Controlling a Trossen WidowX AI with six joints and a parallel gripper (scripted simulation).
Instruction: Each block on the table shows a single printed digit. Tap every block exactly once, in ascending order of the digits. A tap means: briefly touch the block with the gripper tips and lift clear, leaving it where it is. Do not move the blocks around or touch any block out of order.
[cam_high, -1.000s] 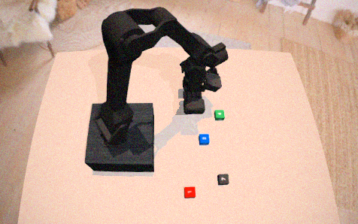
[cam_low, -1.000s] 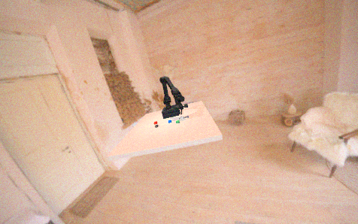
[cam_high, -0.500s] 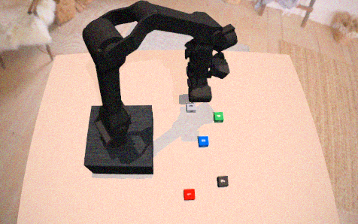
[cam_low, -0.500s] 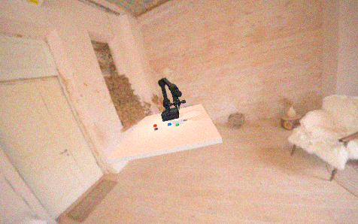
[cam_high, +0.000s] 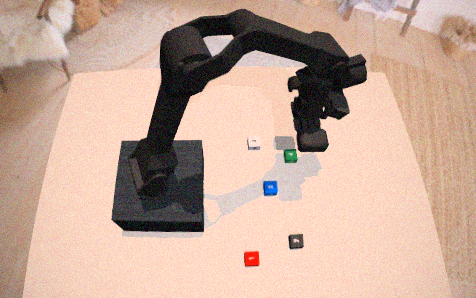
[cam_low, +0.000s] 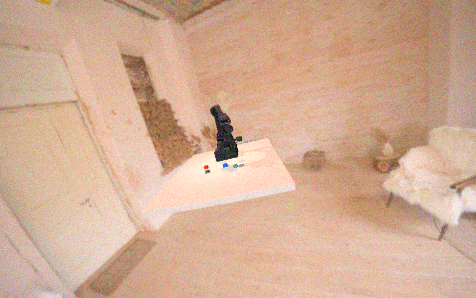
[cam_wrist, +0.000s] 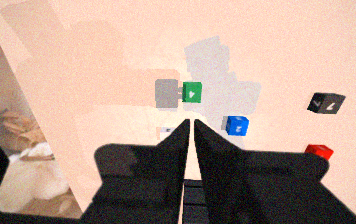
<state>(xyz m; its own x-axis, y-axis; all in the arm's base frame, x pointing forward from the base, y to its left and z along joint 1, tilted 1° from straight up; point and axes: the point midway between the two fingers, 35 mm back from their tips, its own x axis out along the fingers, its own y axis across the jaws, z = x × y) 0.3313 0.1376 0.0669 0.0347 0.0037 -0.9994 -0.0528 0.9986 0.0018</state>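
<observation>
Now: gripper tip 110 mm above the green block. Round my gripper tip: blue block: 110 mm below, 100 mm to the right, 60 mm behind; then dark grey block: 240 mm to the right, 110 mm below; then white block: 110 mm below, 100 mm behind, 30 mm to the left.
</observation>
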